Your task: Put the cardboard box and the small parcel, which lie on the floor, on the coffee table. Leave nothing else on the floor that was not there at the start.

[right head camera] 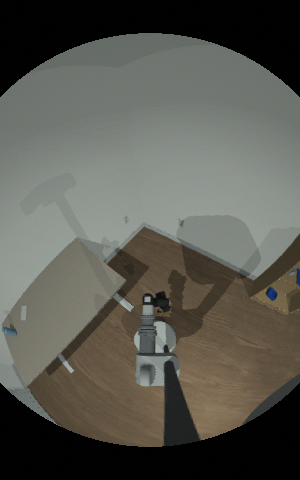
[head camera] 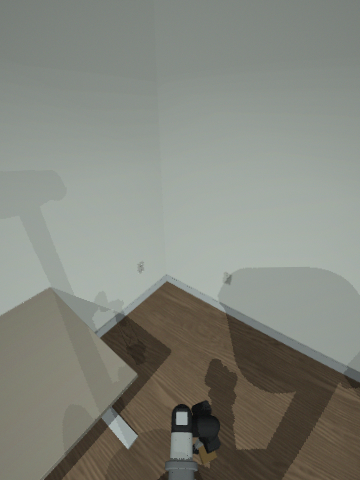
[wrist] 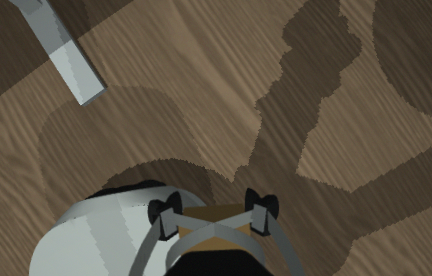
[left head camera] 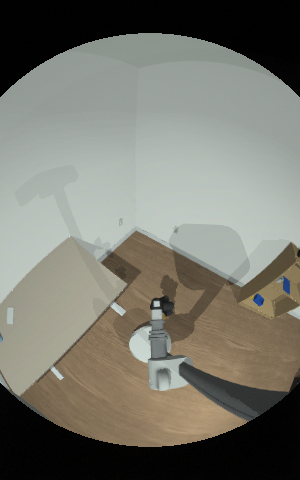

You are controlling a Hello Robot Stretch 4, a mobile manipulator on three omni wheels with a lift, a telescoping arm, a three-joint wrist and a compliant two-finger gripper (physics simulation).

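Frame: origin at the robot's base, x ahead, y left, z up, level; centimetres.
Where they show: gripper, between the fingertips: (head camera: 203, 446) (wrist: 213, 205); robot's base, origin of its link: (right head camera: 155, 338) (left head camera: 149, 342).
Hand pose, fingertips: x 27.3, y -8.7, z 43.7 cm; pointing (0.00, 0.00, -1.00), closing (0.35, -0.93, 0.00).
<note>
Each offset is from my fingertips to the top centre of the thing. "spot": to the spot under its first point. Level surfaces: height alone.
My gripper (head camera: 199, 446) (wrist: 213, 205) is shut on a small brown box-shaped item, by its size the small parcel @[dx -2.6, dy -1.1, dz +4.5 cm] (head camera: 207, 455) (wrist: 215, 215). The parcel sits between the two fingertips, above the floor, and my fingers and wrist partly hide it. The coffee table @[dz +25.6 cm] (head camera: 45, 375) (left head camera: 60, 310) (right head camera: 60, 310) has a beige top and stands left of the gripper. Its pale leg (head camera: 120, 429) (wrist: 75, 65) shows under the near corner. The cardboard box cannot be made out for certain in these views.
A white flat item @[dx -28.8, dy +127.9, dz +26.5 cm] (left head camera: 10, 315) (right head camera: 23, 313) and a blue cylinder @[spot: dx -54.4, dy +134.8, dz +34.8 cm] (right head camera: 9, 331) lie on the table's far left part. A tan open unit (left head camera: 270, 280) (right head camera: 275, 270) with blue blocks stands at the right. My round white base (left head camera: 140, 345) (wrist: 60, 250) is close to the gripper. Walls meet behind.
</note>
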